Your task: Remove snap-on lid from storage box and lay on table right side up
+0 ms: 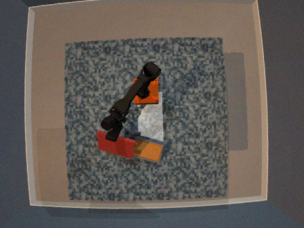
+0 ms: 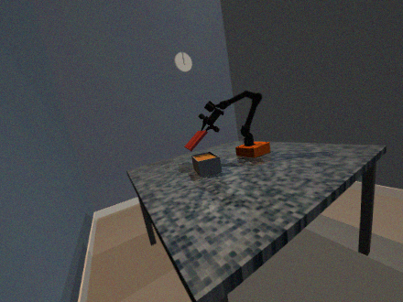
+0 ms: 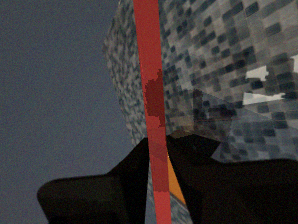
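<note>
Now: the lid 70 mm ahead of my gripper tip, 50 mm below it and 10 mm to the right of it. From my gripper tip the other things lie so: storage box (200 mm to the left, 180 mm below, 90 mm ahead).
</note>
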